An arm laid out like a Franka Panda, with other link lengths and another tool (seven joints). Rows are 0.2 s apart.
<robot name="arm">
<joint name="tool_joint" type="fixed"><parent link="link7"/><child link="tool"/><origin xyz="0.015 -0.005 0.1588" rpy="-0.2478 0 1.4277"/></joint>
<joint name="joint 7" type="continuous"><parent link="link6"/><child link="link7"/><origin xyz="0.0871 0 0" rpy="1.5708 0 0"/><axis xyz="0 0 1"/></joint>
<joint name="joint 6" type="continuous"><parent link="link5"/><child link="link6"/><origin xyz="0 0 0" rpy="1.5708 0 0"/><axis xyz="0 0 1"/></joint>
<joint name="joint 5" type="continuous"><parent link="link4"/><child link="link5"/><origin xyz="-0.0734 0.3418 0" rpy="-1.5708 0 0"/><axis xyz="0 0 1"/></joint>
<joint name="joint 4" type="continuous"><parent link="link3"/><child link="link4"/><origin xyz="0.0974 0 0" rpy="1.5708 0 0"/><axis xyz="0 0 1"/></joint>
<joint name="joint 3" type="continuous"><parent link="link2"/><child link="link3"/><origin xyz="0 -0.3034 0" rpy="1.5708 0 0"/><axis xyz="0 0 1"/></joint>
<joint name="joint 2" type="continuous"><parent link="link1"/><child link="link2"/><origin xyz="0 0 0" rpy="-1.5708 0 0"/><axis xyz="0 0 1"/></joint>
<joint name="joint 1" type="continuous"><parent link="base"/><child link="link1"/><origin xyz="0 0 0.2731" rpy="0 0 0"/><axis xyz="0 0 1"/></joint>
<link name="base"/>
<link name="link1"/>
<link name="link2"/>
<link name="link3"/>
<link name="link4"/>
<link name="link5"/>
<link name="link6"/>
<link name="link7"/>
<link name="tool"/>
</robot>
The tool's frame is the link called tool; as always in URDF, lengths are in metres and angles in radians. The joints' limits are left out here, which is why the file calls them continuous.
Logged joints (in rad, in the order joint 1, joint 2, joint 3, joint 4, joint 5, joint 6, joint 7), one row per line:
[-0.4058, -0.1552, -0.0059, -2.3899, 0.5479, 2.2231, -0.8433]
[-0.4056, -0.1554, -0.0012, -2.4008, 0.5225, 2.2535, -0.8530]
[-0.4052, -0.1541, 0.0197, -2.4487, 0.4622, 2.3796, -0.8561]
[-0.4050, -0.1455, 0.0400, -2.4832, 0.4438, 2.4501, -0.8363]
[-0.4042, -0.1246, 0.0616, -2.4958, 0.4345, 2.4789, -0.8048]
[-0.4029, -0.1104, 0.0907, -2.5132, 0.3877, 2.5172, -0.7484]
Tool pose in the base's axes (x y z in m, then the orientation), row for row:
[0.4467, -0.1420, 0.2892, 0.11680, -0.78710, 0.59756, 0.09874]
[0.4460, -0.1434, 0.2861, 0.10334, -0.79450, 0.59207, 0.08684]
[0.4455, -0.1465, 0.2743, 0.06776, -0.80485, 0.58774, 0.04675]
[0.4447, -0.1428, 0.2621, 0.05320, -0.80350, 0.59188, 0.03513]
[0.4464, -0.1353, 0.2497, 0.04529, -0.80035, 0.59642, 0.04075]
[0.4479, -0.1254, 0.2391, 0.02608, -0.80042, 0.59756, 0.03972]
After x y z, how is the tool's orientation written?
As a quaternion, w x y z.
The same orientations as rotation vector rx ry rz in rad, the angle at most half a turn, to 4 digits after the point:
[-2.3042, 1.7494, 0.2891]
[-2.3440, 1.7468, 0.2562]
[-2.4249, 1.7708, 0.1409]
[-2.4422, 1.7990, 0.1068]
[-2.4444, 1.8215, 0.1245]
[-2.4737, 1.8467, 0.1228]

